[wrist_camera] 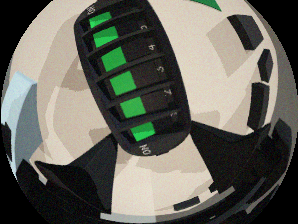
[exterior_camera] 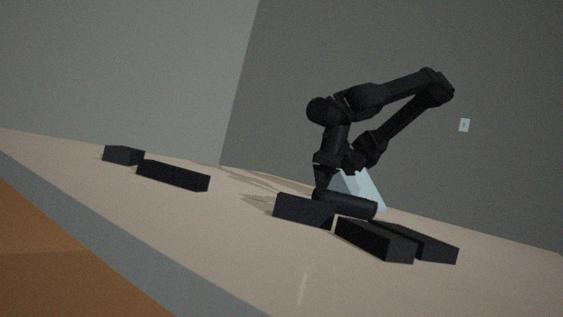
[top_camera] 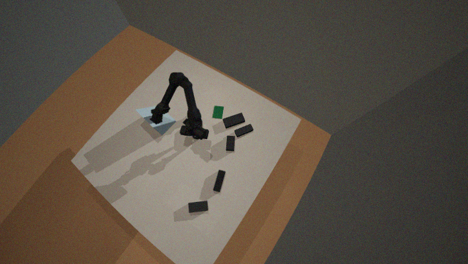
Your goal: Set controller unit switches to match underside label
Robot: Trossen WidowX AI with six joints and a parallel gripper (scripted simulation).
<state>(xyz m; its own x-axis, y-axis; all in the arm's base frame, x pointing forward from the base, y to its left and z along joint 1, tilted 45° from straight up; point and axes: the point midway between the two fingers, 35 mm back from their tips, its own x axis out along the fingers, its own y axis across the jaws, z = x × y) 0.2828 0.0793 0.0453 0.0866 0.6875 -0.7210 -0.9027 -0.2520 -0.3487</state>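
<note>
My gripper tip is 250 mm to the right of the green card and 30 mm above it. From my gripper tip the other things lie so: module 220 mm ahead, 100 mm to the left, 10 mm below.
</note>
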